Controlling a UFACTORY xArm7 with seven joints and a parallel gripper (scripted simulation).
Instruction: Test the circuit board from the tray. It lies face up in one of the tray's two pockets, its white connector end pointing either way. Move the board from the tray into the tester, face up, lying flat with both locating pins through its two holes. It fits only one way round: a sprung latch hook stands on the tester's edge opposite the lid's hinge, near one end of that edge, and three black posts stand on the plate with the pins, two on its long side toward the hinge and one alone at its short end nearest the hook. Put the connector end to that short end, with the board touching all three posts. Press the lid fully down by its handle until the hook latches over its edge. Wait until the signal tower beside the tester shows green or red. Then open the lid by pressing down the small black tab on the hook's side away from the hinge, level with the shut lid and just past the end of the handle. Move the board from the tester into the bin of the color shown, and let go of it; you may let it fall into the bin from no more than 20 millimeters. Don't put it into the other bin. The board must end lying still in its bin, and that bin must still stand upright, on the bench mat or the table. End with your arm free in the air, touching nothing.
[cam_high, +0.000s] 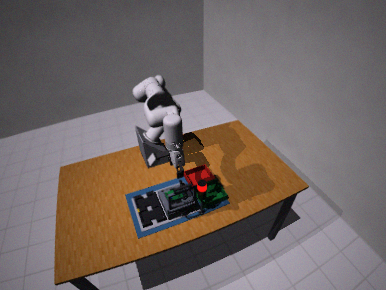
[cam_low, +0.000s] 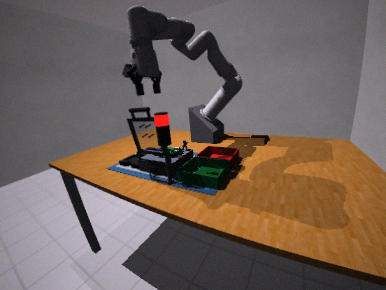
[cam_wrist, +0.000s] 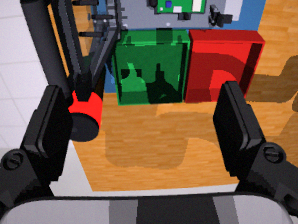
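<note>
Right now my hand is 26 cm above the green circuit board and 7 cm past it. Round my hand: grey tester plate: 26 cm below, 6 cm behind; then tester lid: 15 cm below, 5 cm ahead; then green bin: 32 cm below, 20 cm to the left, 3 cm behind.
</note>
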